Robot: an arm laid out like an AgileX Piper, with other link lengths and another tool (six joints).
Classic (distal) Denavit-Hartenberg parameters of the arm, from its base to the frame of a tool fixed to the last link. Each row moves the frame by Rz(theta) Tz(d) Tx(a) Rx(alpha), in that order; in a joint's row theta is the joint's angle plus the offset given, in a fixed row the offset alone. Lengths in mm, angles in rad.
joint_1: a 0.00  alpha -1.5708  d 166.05  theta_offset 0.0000
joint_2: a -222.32  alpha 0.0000  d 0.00  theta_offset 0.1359
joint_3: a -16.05  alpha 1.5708  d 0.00  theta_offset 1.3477
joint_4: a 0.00  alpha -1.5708  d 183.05  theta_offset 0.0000
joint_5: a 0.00  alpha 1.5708  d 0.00  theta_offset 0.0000
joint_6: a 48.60  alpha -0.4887  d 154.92  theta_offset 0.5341
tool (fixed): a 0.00  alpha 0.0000  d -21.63  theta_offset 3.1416
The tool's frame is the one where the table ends.
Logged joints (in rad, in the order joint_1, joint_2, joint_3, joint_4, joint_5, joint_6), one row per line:
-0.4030, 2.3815, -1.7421, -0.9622, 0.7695, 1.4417
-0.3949, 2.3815, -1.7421, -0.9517, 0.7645, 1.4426
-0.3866, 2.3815, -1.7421, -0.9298, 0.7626, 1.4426
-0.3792, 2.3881, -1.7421, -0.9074, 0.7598, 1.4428
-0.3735, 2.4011, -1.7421, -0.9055, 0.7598, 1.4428
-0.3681, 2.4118, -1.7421, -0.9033, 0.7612, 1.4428
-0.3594, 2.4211, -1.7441, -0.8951, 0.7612, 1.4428
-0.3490, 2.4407, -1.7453, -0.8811, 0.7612, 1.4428
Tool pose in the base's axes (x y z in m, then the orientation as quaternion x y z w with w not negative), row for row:
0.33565, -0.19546, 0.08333, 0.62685, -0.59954, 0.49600, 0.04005
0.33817, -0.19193, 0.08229, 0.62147, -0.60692, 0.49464, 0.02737
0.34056, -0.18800, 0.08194, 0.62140, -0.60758, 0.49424, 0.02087
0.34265, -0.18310, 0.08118, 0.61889, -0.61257, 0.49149, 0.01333
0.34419, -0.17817, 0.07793, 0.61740, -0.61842, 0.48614, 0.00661
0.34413, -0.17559, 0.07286, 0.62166, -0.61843, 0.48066, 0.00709
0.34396, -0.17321, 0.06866, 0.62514, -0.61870, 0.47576, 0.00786
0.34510, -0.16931, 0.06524, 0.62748, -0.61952, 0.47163, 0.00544
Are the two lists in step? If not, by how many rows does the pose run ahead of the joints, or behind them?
The pose runs 1 row behind the joints: the pose in row i belongs to the joints in row i - 1.
